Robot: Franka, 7 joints.
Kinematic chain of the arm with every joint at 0, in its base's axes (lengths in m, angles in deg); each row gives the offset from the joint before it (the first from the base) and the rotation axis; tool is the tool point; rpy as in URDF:
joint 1: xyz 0 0 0.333 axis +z
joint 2: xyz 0 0 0 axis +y
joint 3: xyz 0 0 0.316 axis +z
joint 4: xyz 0.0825 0 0 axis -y
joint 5: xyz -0.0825 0 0.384 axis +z
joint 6: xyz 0 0 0 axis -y
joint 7: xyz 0.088 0 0 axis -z
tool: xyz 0 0 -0.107 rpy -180 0 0
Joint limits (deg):
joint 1: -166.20..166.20
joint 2: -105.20..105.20
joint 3: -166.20..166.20
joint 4: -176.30..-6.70
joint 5: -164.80..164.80
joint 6: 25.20..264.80
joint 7: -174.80..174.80
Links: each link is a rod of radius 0.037 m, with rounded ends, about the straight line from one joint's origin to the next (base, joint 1, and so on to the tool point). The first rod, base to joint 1, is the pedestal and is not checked.
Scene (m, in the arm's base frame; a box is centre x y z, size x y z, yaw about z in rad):
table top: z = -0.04
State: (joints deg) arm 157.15 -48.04 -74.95 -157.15 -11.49 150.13 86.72
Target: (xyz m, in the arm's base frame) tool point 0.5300 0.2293 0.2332
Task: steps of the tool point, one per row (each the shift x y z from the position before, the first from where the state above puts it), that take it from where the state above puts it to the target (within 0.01 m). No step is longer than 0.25 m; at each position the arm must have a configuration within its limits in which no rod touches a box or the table.
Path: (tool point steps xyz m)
1: 0.1840 0.0279 -0.0084
2: 0.1924 -0.0577 -0.0339
3: 0.1590 -0.1417 -0.0522

